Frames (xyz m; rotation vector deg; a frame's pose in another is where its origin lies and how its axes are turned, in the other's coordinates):
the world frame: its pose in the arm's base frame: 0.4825 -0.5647 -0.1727 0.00 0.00 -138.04
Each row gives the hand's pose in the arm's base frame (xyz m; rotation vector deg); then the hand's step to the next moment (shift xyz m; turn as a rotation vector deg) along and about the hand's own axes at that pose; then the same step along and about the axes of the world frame.
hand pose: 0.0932 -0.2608 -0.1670 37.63 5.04 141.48
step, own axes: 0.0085 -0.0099 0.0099 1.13 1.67 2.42
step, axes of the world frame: -0.0109 -0.0065 0.0104 1.03 0.37 2.95
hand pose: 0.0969 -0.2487 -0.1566 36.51 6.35 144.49
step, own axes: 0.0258 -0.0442 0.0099 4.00 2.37 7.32
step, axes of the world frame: -0.0386 -0.0334 0.0106 0.76 -0.25 8.63
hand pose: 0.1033 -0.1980 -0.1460 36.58 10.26 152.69
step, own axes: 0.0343 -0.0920 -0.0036 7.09 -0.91 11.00
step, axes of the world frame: -0.0669 -0.0715 -0.0086 -2.37 -3.30 12.47
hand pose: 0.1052 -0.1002 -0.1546 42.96 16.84 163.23
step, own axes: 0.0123 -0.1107 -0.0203 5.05 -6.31 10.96
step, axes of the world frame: -0.0660 -0.0839 -0.0376 -7.32 -5.23 10.22
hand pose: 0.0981 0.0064 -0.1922 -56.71 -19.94 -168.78
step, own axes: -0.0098 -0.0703 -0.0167 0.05 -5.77 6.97
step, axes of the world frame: -0.0371 -0.0533 -0.0332 -7.45 -2.88 4.25
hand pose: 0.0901 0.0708 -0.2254 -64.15 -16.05 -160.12
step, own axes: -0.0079 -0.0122 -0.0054 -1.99 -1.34 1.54
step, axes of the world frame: -0.0073 -0.0083 -0.0109 -2.81 0.21 -0.46
